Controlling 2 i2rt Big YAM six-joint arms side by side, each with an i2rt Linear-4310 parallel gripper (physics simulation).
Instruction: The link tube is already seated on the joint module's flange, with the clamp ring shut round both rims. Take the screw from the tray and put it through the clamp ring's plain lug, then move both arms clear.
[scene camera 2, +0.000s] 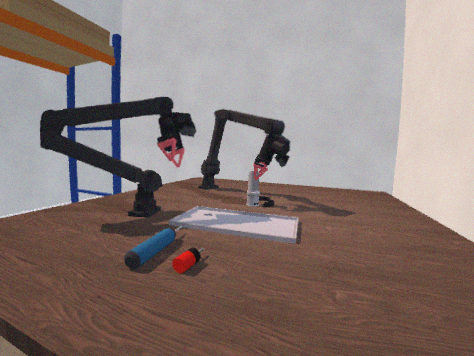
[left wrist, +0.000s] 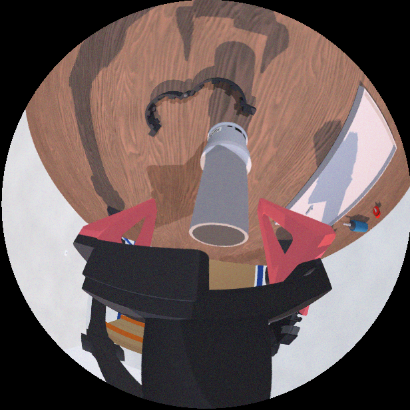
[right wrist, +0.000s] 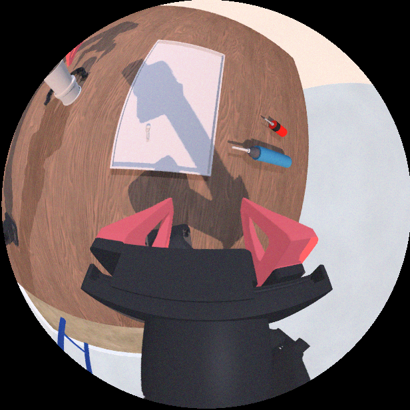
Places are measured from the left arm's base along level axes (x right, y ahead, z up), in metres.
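Where they show: left gripper, between the fingertips: (scene camera 2: 256, 177); right gripper, between the fingertips: (scene camera 2: 175, 164); left arm's base, origin of its link: (scene camera 2: 208, 187); right arm's base, origin of its link: (scene camera 2: 145, 212).
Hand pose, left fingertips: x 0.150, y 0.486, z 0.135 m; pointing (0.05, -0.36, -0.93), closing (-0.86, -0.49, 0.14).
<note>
Things, the pixels of their top centre, and the offset from my left fingertips. "spot": a spot on its surface instead.
- grey link tube, centre of its top: (scene camera 2: 254, 171) dx +0.017, dy -0.002, dz +0.026 m
- joint module, centre of its top: (scene camera 2: 253, 191) dx +0.017, dy -0.002, dz -0.071 m
- black clamp ring, a spot on its surface: (scene camera 2: 267, 202) spot: dx -0.002, dy +0.069, dz -0.113 m
- white tray, centre of its top: (scene camera 2: 237, 219) dx +0.285, dy +0.120, dz -0.119 m
- blue-handled screwdriver, a spot on its surface: (scene camera 2: 152, 248) spot: dx +0.634, dy +0.153, dz -0.105 m
The grey link tube (scene camera 2: 253, 182) (left wrist: 221, 195) (right wrist: 58, 77) stands upright on the joint module (scene camera 2: 253, 198) (left wrist: 227, 137). The black clamp ring (scene camera 2: 267, 201) (left wrist: 220, 81) lies spread open on the table beside the module, not round the rims. The small screw (left wrist: 310, 209) (right wrist: 148, 132) lies in the white tray (scene camera 2: 235, 232) (left wrist: 370, 130) (right wrist: 197, 75). My left gripper (scene camera 2: 259, 175) (left wrist: 206, 203) is open at the tube's top, its fingers apart on either side of the tube. My right gripper (scene camera 2: 178, 162) (right wrist: 206, 203) is part open and empty, high above the table beside the tray.
A blue-handled screwdriver (scene camera 2: 152, 248) (left wrist: 359, 226) (right wrist: 272, 156) and a shorter red-handled one (scene camera 2: 186, 261) (left wrist: 376, 211) (right wrist: 280, 129) lie on the table in front of the tray in the scene view. A shelf rack (scene camera 2: 116, 115) stands behind at the left.
</note>
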